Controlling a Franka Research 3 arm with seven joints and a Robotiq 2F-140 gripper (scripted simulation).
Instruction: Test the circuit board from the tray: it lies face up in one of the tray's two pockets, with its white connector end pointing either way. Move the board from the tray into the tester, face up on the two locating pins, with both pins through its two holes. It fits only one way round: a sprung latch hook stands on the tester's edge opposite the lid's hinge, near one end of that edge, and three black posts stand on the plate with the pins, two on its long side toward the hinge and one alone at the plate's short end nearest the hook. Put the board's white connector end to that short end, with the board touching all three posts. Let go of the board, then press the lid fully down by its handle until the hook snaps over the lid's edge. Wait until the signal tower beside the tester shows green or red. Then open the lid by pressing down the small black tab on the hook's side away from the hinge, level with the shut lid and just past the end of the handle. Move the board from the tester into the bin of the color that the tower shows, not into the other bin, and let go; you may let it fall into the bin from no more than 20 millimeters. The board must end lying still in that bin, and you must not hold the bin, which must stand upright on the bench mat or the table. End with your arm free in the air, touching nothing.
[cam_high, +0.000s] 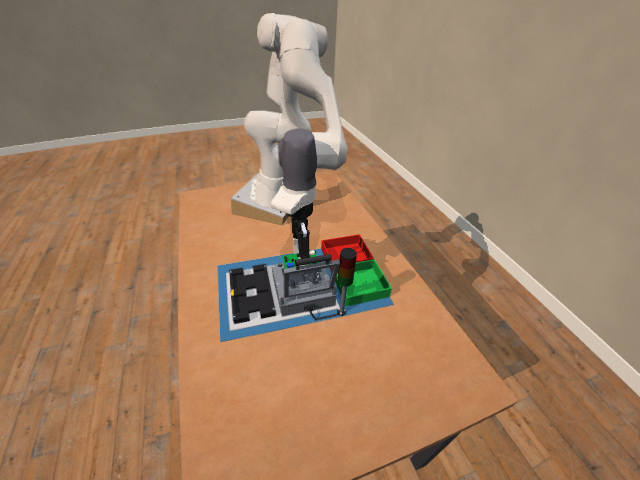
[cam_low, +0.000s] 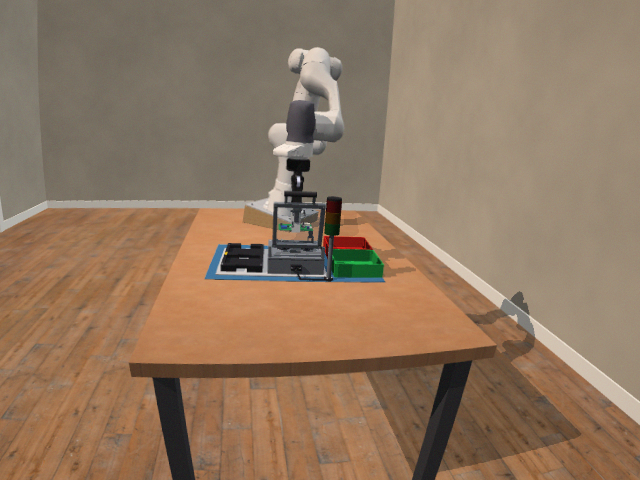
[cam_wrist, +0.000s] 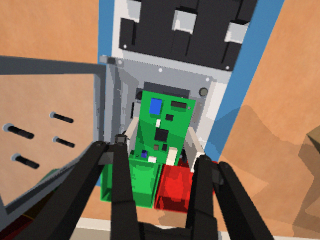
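Right now my hand is 8 cm above the dark plate, 1 cm to the right of it and 1 cm short of it. Also, from my hand: tester lid (13 cm ahead, 3 cm above); green circuit board (2 cm below); green bin (20 cm to the left, 14 cm below, 5 cm ahead).
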